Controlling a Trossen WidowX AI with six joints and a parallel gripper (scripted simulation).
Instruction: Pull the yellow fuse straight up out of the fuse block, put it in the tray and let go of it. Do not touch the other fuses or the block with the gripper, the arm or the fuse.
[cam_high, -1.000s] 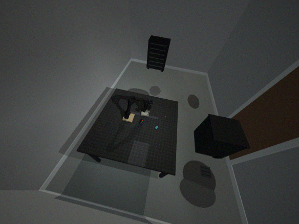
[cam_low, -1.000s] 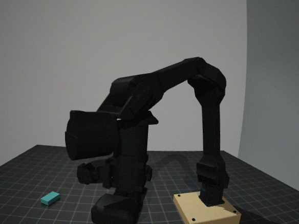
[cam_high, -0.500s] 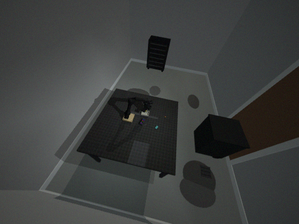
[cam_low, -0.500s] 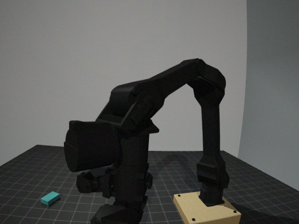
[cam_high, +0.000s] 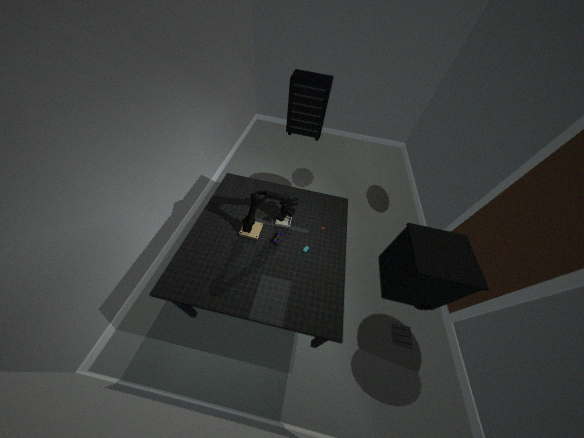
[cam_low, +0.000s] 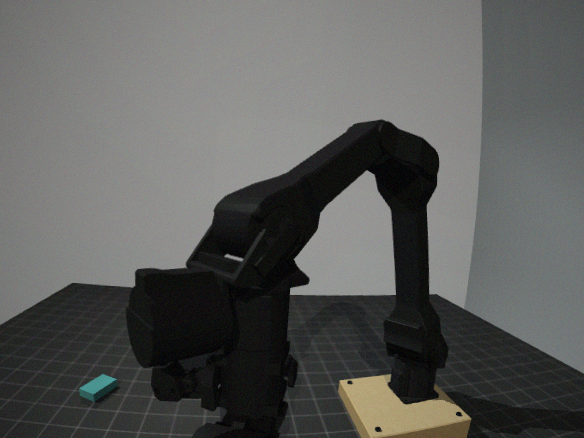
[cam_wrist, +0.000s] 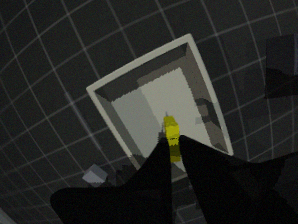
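Right now the yellow fuse is 10 mm below my gripper tip.
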